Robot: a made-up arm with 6 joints. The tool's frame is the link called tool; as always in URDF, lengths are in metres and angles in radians. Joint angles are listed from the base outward.
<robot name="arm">
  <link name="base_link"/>
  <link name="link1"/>
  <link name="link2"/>
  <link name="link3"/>
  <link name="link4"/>
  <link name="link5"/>
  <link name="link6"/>
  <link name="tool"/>
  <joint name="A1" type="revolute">
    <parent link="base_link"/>
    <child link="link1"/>
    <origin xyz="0 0 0.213" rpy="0 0 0"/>
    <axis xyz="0 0 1"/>
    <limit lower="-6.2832" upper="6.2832"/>
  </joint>
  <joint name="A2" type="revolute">
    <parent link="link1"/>
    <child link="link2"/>
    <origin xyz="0 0.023 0" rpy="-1.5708 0 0"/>
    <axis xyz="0 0 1"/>
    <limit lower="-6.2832" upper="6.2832"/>
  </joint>
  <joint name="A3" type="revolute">
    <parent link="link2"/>
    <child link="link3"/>
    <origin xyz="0 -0.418 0" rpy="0 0 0"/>
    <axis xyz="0 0 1"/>
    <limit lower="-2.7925" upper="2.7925"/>
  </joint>
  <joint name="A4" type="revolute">
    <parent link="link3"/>
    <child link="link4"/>
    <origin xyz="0 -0.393 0" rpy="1.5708 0 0"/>
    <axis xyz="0 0 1"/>
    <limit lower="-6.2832" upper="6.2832"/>
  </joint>
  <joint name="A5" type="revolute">
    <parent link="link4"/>
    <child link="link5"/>
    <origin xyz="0 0 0" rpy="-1.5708 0 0"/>
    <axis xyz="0 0 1"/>
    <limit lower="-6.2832" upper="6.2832"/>
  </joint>
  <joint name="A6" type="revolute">
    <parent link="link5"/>
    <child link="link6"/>
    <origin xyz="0 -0.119 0" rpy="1.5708 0 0"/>
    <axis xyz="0 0 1"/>
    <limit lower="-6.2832" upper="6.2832"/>
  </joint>
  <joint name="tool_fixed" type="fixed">
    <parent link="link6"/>
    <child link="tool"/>
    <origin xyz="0 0 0" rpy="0 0 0"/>
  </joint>
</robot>
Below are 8 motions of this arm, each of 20 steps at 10 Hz.
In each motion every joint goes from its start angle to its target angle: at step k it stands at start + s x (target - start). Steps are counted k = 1, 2, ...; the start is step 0. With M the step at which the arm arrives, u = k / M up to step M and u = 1 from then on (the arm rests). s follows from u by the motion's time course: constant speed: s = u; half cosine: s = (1 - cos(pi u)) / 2; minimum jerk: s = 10 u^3 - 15 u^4 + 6 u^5.
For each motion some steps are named. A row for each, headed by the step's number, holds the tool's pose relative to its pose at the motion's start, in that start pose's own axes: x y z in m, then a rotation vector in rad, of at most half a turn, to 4 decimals.
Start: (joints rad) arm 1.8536 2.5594 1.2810 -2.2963 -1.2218 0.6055
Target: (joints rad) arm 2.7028 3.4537 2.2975 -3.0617 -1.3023 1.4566
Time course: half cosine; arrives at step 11
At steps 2, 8, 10, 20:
2: 0.0410 0.0613 0.0459 -0.1665 0.0290 0.1648
8: 0.0196 0.6653 0.0034 -1.4940 0.2483 1.7971
10: -0.0641 0.7088 -0.0372 -1.7215 0.1804 2.1046
20: -0.0757 0.7117 -0.0417 -1.7507 0.1654 2.1431

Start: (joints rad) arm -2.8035 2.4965 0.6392 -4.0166 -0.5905 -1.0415
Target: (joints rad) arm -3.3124 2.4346 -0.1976 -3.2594 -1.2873 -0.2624
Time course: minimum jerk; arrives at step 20
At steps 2, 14, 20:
2: -0.0023 0.0023 -0.0008 0.0015 0.0005 0.0190
14: -0.2809 0.1058 -0.1011 0.3117 0.3341 1.6899
20: -0.3437 0.0972 -0.1254 0.4108 0.4640 1.9490

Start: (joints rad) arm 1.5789 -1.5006 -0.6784 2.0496 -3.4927 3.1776
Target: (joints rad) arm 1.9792 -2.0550 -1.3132 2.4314 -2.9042 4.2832
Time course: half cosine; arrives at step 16
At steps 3, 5, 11, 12, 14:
3: -0.0033 -0.0484 -0.0092 -0.0976 -0.0658 0.0498
5: -0.0086 -0.1262 -0.0159 -0.2741 -0.1632 0.1465
11: -0.0144 -0.4019 0.0444 -1.1574 -0.3801 0.6581
12: -0.0118 -0.4332 0.0615 -1.2958 -0.3850 0.7322
14: -0.0062 -0.4747 0.0891 -1.5004 -0.3814 0.8344

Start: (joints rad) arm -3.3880 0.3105 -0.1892 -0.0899 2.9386 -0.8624
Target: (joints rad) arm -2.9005 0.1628 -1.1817 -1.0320 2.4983 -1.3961
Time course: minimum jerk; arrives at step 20
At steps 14, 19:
14: 0.2613 0.1308 0.0105 0.7855 -0.8737 0.1433
19: 0.3197 0.1287 0.0462 0.8499 -1.0279 0.2387

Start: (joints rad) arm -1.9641 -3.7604 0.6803 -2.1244 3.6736 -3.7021
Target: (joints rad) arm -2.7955 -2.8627 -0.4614 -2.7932 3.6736 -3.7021
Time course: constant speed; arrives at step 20
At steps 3, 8, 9, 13, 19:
3: 0.0085 -0.0416 -0.0296 0.0224 -0.0052 -0.0377
8: 0.0091 -0.1162 -0.0536 0.0589 -0.0313 -0.0954
9: 0.0070 -0.1308 -0.0545 0.0657 -0.0390 -0.1060
13: -0.0087 -0.1849 -0.0464 0.0895 -0.0777 -0.1445
19: -0.0499 -0.2413 -0.0018 0.1109 -0.1557 -0.1894

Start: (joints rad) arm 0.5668 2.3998 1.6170 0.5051 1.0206 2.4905
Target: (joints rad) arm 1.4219 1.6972 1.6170 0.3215 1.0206 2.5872
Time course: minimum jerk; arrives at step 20
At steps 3, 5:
3: 0.0001 -0.0007 -0.0090 -0.0309 0.0076 -0.0024
5: 0.0002 -0.0053 -0.0341 -0.1203 0.0286 -0.0109

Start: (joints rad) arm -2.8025 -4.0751 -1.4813 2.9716 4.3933 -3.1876
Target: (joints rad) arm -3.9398 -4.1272 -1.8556 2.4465 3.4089 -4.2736
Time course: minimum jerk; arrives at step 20
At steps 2, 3, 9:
2: 0.0008 -0.0070 -0.0004 0.0086 0.0064 0.0011
3: 0.0028 -0.0216 -0.0014 0.0265 0.0202 0.0036
9: 0.1030 -0.2852 -0.0608 0.2571 0.3739 0.1312

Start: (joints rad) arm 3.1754 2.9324 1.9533 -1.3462 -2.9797 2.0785
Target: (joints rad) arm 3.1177 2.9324 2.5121 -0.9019 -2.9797 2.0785
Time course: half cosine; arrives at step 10
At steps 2, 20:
2: 0.0132 -0.0047 0.0000 -0.0219 -0.0554 -0.0322
20: 0.1369 -0.0377 0.0330 -0.1156 -0.6096 -0.3162

